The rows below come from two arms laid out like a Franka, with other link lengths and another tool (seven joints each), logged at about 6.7 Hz.
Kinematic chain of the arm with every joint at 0, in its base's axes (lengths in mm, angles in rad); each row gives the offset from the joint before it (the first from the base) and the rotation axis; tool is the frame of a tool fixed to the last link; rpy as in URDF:
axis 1: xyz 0 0 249.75 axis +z
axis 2: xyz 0 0 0 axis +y
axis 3: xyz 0 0 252.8 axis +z
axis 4: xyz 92.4 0 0 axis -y
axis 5: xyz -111.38 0 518.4 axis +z
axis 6: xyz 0 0 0 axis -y
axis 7: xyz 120.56 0 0 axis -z
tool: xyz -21 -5 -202.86 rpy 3.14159 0.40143 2.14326
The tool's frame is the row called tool.
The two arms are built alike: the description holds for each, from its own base.
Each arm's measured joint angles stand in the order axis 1, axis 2, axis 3, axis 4, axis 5, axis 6, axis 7.
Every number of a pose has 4 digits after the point.
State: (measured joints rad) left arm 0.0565 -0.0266 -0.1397 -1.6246 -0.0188 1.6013 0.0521; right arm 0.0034 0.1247 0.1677 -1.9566 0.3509 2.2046 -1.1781
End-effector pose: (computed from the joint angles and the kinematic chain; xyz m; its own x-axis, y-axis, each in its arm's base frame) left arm 0.7038 -0.0669 0.3995 -0.3895 0.8276 -0.4041 0.9057 0.4239 -0.0049; right arm 0.7569 0.1445 0.1463 -0.8650 0.0023 -0.5018 -0.1707 0.9390 0.2986
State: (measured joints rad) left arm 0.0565 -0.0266 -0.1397 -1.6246 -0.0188 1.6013 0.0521; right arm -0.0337 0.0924 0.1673 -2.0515 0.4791 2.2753 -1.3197
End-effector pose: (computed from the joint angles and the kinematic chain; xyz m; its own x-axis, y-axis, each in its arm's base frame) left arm 0.7038 -0.0669 0.3995 -0.3895 0.8276 -0.4041 0.9057 0.4239 -0.0049; right arm 0.7474 0.1183 0.1202 -0.8462 0.0363 -0.5316 -0.1867 0.9142 0.3597
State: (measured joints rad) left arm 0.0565 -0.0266 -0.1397 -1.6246 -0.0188 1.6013 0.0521; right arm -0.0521 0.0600 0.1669 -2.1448 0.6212 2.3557 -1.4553
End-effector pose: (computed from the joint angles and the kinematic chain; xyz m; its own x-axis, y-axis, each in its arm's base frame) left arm 0.7038 -0.0669 0.3995 -0.3895 0.8276 -0.4041 0.9057 0.4239 -0.0049; right arm 0.7354 0.1017 0.0964 -0.8171 0.0833 -0.5704 -0.1957 0.8907 0.4104
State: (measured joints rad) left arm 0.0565 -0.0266 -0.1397 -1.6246 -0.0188 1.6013 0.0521; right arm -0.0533 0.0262 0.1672 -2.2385 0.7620 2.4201 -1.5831
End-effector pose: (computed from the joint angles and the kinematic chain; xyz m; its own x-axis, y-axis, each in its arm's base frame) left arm 0.7038 -0.0669 0.3995 -0.3895 0.8276 -0.4041 0.9057 0.4239 -0.0049; right arm 0.7161 0.0949 0.0708 -0.7933 0.1217 -0.5965 -0.2042 0.8699 0.4491
